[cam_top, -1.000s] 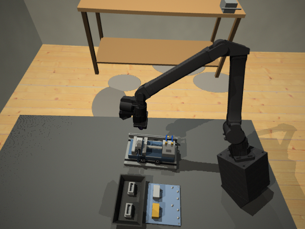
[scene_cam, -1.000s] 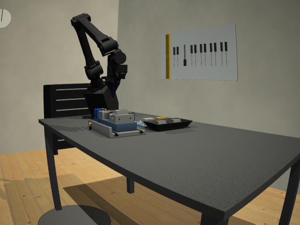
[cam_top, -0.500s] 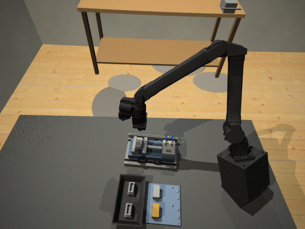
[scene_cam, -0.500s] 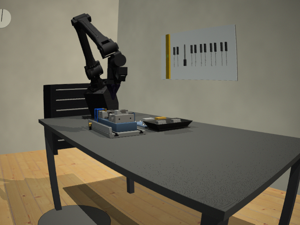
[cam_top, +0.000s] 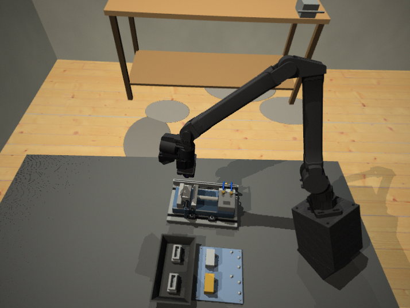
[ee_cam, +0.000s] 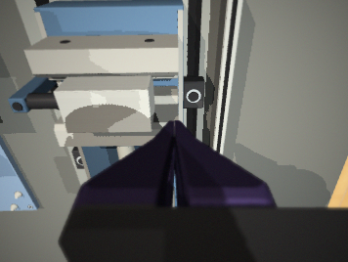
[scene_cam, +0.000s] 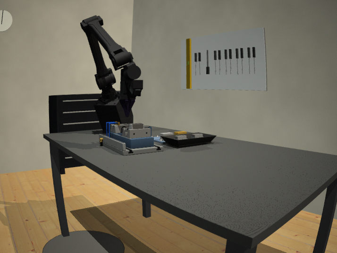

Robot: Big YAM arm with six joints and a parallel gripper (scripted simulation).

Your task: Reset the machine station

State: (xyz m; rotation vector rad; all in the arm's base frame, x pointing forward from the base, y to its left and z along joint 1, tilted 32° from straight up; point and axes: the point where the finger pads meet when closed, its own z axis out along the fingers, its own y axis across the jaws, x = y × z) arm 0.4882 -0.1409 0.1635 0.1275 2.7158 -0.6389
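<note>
The gray aluminum blank is 60 mm below my hand and 50 mm to the left of it. Also, from my hand: moving jaw: 80 mm below, 50 mm to the left, 30 mm behind; then fixed jaw: 80 mm below, 40 mm to the left, 30 mm ahead; then work stop rod: 90 mm to the left, 70 mm below.
</note>
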